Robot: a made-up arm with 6 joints.
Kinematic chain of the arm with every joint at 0, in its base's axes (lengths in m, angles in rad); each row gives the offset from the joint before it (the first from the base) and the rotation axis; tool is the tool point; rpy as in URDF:
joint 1: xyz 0 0 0.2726 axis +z
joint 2: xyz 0 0 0 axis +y
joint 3: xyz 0.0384 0 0.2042 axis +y
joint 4: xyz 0.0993 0 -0.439 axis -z
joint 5: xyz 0 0 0 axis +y
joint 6: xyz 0.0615 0 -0.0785 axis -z
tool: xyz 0 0 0 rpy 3.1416 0 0
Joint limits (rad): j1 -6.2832..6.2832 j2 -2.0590..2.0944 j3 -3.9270..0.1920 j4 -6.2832..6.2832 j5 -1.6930..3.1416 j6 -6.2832..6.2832
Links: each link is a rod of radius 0.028 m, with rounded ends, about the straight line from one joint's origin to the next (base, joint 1, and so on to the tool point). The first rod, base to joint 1, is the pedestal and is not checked.
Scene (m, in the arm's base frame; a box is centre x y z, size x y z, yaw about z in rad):
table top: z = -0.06
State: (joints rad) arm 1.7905 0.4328 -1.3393 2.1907 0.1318 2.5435
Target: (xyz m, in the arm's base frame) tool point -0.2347 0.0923 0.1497
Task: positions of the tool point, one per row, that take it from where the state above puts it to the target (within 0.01 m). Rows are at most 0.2 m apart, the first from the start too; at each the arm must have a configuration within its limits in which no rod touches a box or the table.
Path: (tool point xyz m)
1: -0.1928 0.4649 0.1630
2: -0.2527 0.3352 0.1549
3: -0.2639 0.2045 0.1505
4: -0.2347 0.0923 0.1497

